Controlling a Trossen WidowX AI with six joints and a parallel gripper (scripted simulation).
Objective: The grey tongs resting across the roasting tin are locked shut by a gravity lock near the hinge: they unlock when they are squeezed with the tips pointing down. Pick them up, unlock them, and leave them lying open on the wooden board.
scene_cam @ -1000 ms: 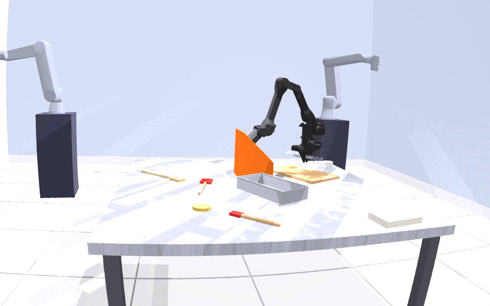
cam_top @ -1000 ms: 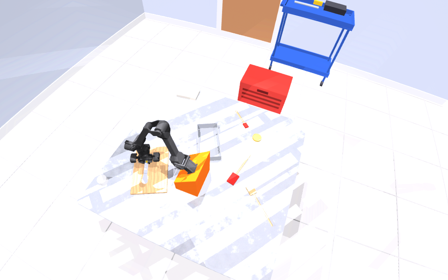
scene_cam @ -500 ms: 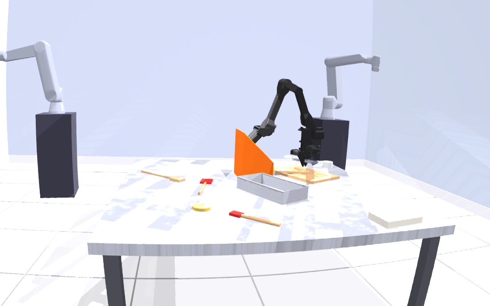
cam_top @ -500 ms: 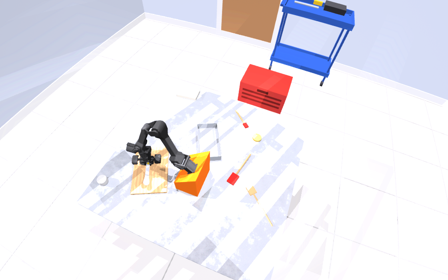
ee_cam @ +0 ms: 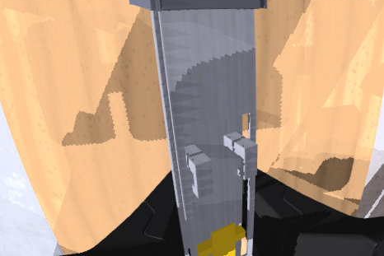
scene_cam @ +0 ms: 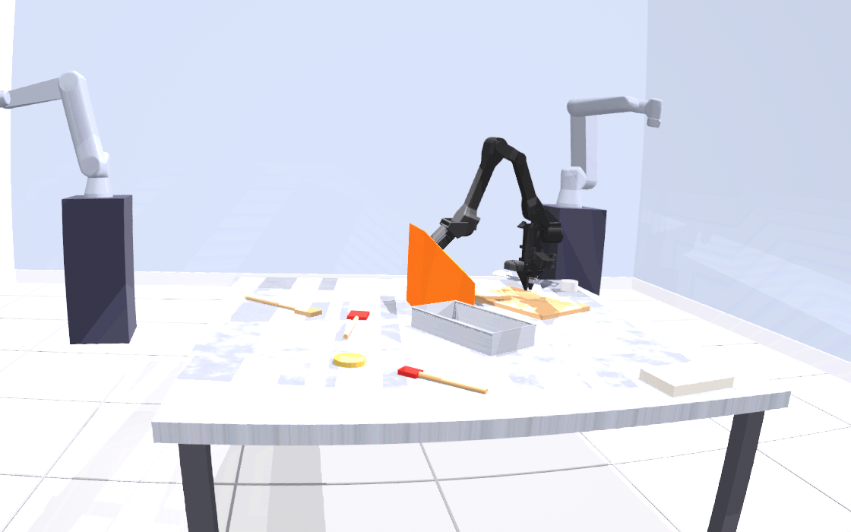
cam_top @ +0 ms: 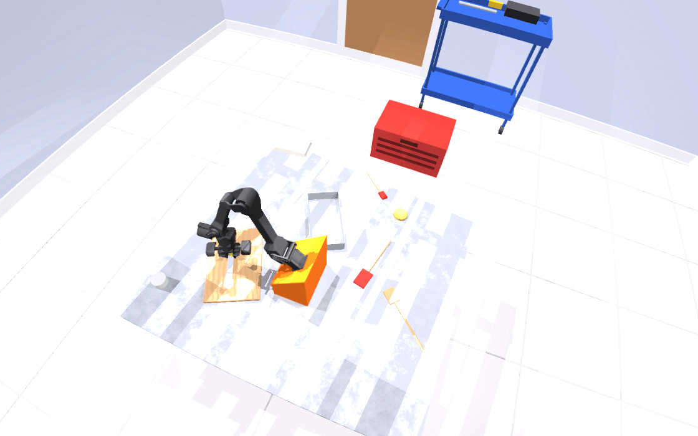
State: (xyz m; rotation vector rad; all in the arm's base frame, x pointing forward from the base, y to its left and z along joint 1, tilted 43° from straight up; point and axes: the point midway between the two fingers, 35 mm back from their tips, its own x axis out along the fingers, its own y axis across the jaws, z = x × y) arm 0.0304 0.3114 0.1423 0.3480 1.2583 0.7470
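Now: the yellow lock 10 mm to the right of my gripper tip and 40 mm above it. Also, from my gripper tip: white cup (180 mm behind, 280 mm to the left, 30 mm below); then wooden board (10 mm behind, 40 mm below); then grey roasting tin (310 mm ahead, 340 mm to the right, 20 mm below).
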